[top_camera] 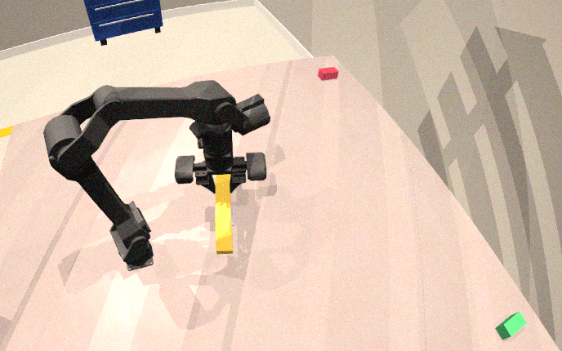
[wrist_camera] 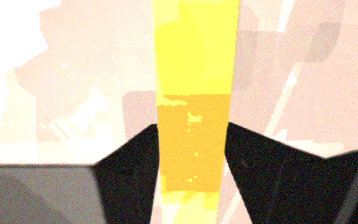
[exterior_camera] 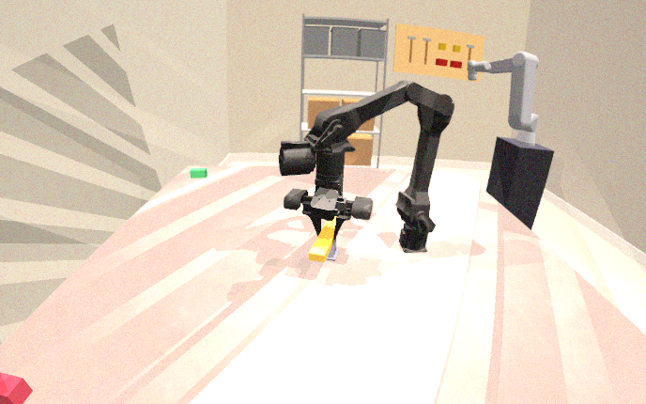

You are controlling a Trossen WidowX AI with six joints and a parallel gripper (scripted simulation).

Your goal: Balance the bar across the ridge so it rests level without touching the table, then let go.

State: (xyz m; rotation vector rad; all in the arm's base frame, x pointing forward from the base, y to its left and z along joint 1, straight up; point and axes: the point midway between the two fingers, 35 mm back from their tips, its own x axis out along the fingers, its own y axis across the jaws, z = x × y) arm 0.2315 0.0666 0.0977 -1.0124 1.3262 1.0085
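The yellow bar is 10 mm behind my gripper tip and 30 mm to the right of it. Round my gripper tip: green block (510 mm ahead, 570 mm to the right, 50 mm below); then red block (510 mm ahead, 430 mm to the left, 50 mm below).
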